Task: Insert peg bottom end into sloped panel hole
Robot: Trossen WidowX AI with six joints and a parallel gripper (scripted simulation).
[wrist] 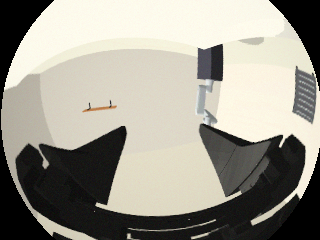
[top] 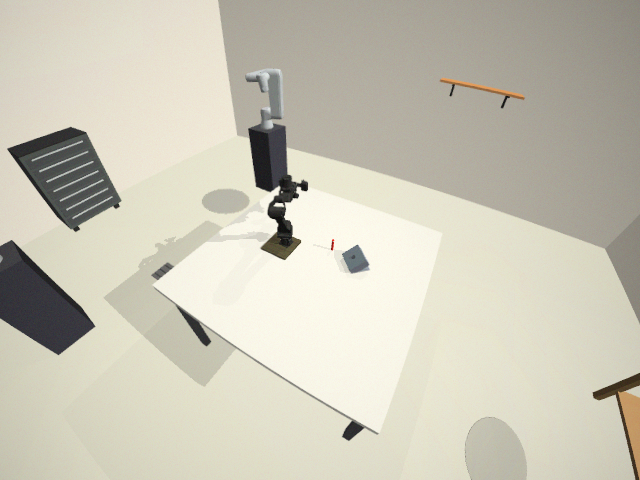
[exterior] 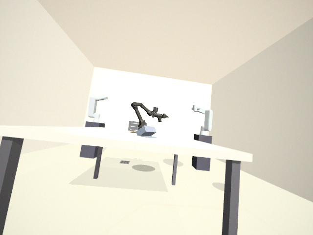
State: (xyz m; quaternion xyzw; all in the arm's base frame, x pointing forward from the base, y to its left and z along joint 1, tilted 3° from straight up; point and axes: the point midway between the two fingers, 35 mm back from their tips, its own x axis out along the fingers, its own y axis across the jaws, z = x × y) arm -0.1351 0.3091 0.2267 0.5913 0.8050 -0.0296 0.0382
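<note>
The red peg lies 400 mm ahead of my gripper tip, 210 mm to the right of it and 200 mm below it. The rest, counted from my gripper tip: sloped panel: 570 mm ahead, 240 mm to the right, 210 mm below.
</note>
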